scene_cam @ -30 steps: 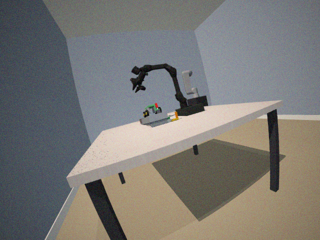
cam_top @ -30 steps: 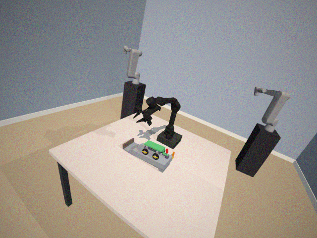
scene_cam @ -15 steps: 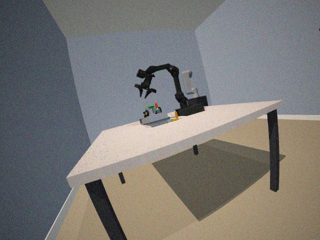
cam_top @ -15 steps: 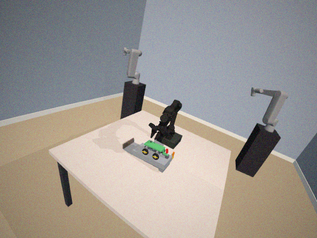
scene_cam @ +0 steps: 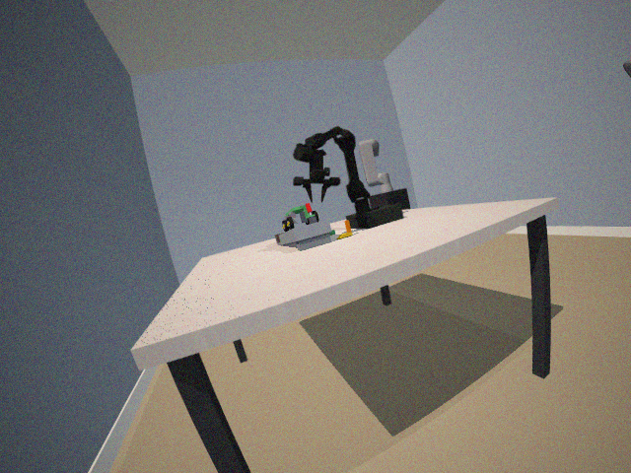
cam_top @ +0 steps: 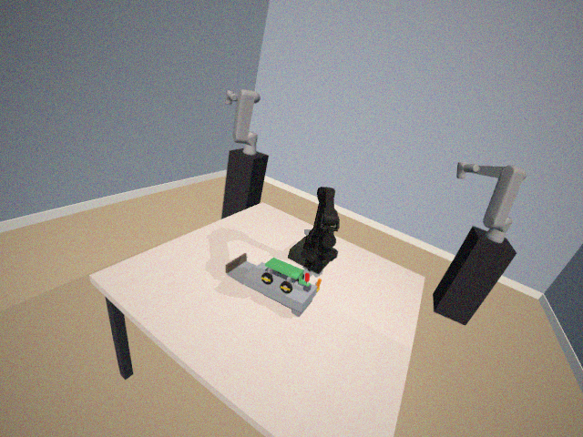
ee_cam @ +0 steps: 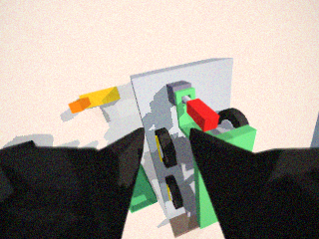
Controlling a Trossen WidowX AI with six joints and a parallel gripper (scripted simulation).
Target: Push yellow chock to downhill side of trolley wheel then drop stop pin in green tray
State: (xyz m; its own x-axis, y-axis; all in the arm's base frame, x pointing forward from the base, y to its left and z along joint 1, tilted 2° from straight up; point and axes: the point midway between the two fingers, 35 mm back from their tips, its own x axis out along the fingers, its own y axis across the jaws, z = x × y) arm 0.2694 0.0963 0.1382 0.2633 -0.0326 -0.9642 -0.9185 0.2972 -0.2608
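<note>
Now: gripper tip 40 mm short of the red-headed stop pin and 30 mm above it. The rest, counted from my gripper tip: brown end wall: 380 mm to the right, 140 mm below, 30 mm ahead; then yellow chock: 140 mm below, 80 mm behind, 30 mm to the left; then green trolley: 110 mm to the right, 50 mm below, 50 mm ahead.
</note>
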